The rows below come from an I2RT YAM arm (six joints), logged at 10 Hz.
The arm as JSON. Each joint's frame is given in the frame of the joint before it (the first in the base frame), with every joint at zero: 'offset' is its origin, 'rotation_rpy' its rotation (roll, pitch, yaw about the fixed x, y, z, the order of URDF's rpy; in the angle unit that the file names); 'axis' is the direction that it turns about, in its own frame. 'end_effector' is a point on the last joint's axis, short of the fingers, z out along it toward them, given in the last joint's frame.
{
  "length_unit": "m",
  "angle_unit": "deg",
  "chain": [
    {
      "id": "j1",
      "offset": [
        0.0,
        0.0,
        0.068
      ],
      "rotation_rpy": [
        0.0,
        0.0,
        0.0
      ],
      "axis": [
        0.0,
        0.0,
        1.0
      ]
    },
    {
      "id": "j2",
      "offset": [
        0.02,
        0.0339,
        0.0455
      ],
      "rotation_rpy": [
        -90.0,
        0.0,
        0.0
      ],
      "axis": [
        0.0,
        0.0,
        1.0
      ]
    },
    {
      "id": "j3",
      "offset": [
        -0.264,
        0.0,
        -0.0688
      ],
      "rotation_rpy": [
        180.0,
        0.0,
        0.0
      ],
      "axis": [
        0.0,
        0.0,
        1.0
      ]
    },
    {
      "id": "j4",
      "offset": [
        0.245,
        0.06,
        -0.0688
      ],
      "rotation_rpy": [
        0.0,
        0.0,
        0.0
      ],
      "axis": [
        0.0,
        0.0,
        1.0
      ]
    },
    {
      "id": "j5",
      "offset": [
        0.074,
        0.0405,
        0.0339
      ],
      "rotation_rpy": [
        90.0,
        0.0,
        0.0
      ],
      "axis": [
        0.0,
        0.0,
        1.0
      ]
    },
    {
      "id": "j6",
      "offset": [
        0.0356,
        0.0,
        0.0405
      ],
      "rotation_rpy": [
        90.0,
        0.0,
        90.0
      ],
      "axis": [
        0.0,
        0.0,
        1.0
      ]
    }
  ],
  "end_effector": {
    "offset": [
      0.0,
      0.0,
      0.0
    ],
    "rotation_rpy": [
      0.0,
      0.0,
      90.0
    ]
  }
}
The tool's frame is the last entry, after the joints.
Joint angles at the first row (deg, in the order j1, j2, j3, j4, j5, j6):
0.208 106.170 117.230 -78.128 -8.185 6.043
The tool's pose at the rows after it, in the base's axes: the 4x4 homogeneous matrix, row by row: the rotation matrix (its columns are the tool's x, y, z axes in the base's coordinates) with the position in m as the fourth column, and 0 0 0 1 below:
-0.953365 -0.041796 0.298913 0.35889; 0.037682 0.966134 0.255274 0.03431; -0.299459 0.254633 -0.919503 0.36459; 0 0 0 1
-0.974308 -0.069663 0.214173 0.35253; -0.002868 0.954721 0.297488 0.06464; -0.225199 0.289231 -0.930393 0.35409; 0 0 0 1
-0.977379 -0.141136 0.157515 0.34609; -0.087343 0.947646 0.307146 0.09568; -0.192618 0.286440 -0.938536 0.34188; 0 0 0 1
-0.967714 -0.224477 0.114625 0.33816; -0.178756 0.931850 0.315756 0.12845; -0.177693 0.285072 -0.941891 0.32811; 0 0 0 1
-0.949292 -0.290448 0.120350 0.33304; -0.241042 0.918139 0.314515 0.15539; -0.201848 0.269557 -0.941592 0.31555; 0 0 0 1
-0.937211 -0.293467 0.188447 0.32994; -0.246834 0.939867 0.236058 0.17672; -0.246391 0.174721 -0.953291 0.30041; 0 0 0 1
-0.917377 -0.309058 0.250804 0.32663; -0.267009 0.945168 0.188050 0.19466; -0.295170 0.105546 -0.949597 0.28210; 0 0 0 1
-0.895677 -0.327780 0.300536 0.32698; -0.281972 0.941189 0.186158 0.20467; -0.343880 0.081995 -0.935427 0.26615; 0 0 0 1
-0.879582 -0.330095 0.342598 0.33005; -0.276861 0.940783 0.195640 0.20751; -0.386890 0.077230 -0.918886 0.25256; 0 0 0 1
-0.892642 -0.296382 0.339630 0.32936; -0.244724 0.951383 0.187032 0.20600; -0.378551 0.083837 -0.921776 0.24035; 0 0 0 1
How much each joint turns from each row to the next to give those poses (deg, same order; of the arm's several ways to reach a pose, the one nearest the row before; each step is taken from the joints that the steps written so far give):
3.934 0.021 -1.378 -2.535 -5.290 0.241
4.764 0.177 -1.921 -1.422 -1.639 2.535
5.071 -0.001 -2.734 0.854 0.043 0.196
5.356 0.044 -3.124 2.294 0.001 0.023
4.349 0.000 -3.039 4.416 1.202 0.481
3.825 -0.001 -3.564 5.618 6.841 2.929
3.103 0.000 -4.394 6.404 5.071 1.289
1.443 0.044 -3.932 6.512 2.054 -0.065
0.196 0.000 -3.498 6.011 0.896 -0.067
-0.108 0.066 -2.623 2.251 0.285 1.925

